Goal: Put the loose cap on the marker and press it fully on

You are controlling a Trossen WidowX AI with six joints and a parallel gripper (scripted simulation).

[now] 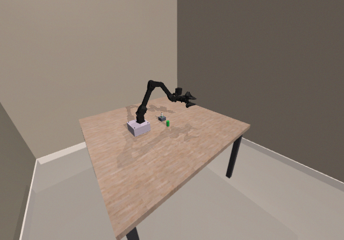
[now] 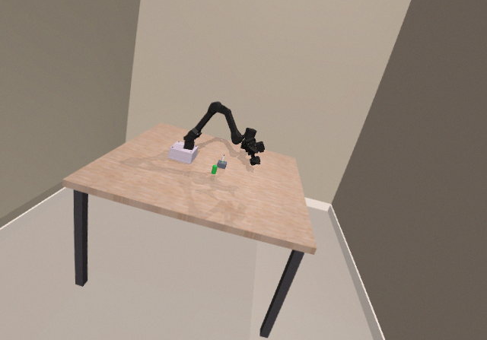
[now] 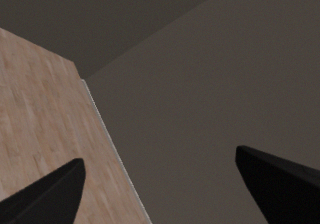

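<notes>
Right now my gripper tip is 220 mm past the marker cap, 180 mm to the right of it and 200 mm above it. Round my gripper tip: holder block 170 mm behind, 310 mm to the left, 210 mm below.
</notes>
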